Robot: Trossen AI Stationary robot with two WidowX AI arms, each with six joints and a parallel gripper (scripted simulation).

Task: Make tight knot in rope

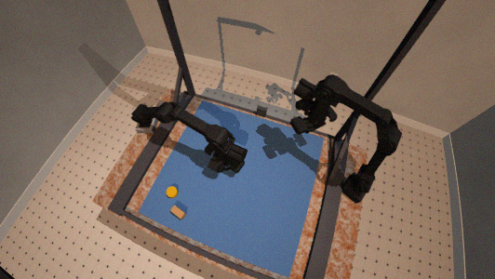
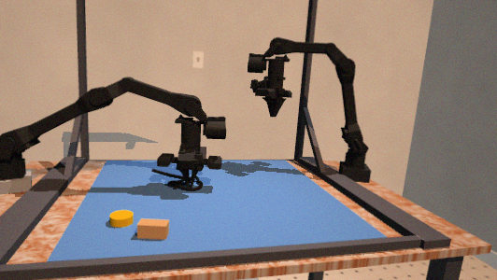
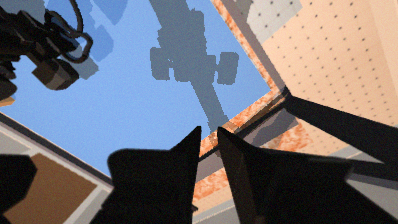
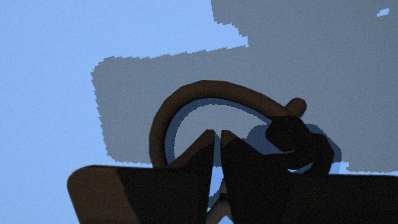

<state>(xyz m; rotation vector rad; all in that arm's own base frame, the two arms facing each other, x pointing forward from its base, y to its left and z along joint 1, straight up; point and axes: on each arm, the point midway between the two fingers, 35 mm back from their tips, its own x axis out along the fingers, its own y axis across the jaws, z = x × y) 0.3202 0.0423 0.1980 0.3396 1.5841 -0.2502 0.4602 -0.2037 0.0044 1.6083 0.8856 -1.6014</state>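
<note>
My right gripper is now 7 cm to the right of the blue mat, 4 cm above it and 3 cm short of it. From my right hand the other things lie so: yellow disc: 22 cm ahead, 18 cm to the right, 2 cm below; then orange block: 29 cm ahead, 11 cm to the right, 2 cm below.
</note>
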